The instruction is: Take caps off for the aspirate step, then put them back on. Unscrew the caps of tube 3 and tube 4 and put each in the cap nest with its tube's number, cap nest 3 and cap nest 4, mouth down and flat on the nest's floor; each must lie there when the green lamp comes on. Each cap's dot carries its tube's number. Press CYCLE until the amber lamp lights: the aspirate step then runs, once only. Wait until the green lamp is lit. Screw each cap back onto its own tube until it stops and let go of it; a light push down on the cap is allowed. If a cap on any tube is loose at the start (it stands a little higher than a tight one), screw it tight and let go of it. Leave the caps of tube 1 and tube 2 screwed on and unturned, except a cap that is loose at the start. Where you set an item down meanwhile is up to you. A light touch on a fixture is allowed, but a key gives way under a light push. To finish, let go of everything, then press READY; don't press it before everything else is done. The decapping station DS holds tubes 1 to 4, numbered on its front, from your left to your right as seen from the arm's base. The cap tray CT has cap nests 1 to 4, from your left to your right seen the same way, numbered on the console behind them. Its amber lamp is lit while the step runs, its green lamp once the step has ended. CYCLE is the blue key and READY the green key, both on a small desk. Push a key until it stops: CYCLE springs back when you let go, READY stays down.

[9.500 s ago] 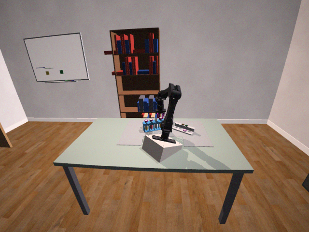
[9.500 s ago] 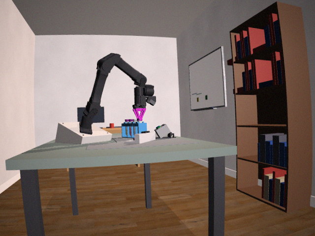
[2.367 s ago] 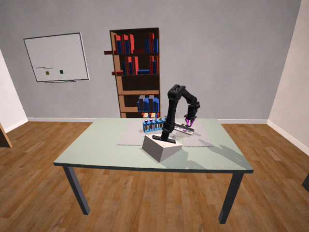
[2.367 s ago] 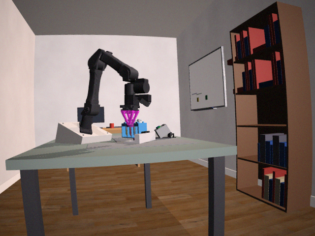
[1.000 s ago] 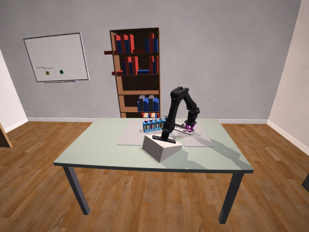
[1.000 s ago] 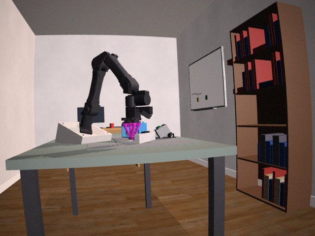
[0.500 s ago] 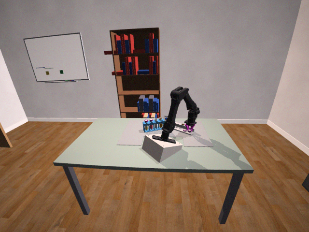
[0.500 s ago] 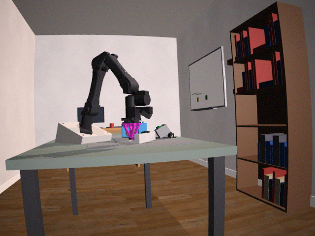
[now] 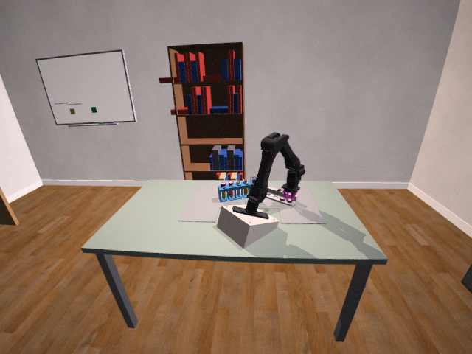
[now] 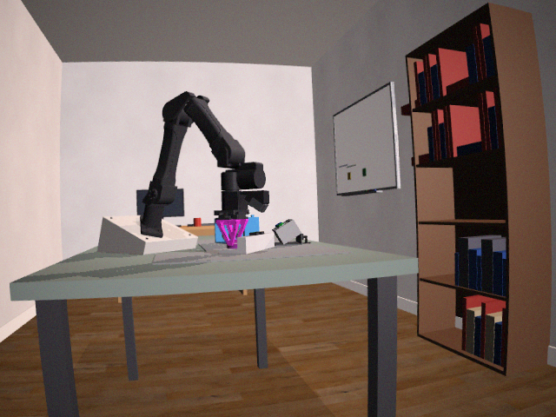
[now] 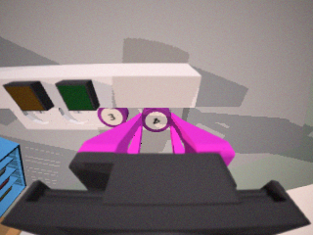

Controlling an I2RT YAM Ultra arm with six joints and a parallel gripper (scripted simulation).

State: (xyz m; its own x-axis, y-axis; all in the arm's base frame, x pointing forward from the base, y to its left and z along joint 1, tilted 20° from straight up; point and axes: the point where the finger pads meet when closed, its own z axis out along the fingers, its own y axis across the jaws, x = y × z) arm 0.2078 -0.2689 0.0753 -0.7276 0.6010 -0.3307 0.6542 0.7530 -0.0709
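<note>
The green ready key lies 210 mm ahead of my hand, 160 mm to the left of it and 40 mm above it. From my hand the other things lie so: purple cap 10 mm below; then grey key desk 230 mm ahead, 180 mm to the left, 20 mm above; then blue cycle key 220 mm ahead, 200 mm to the left, 40 mm above.
</note>
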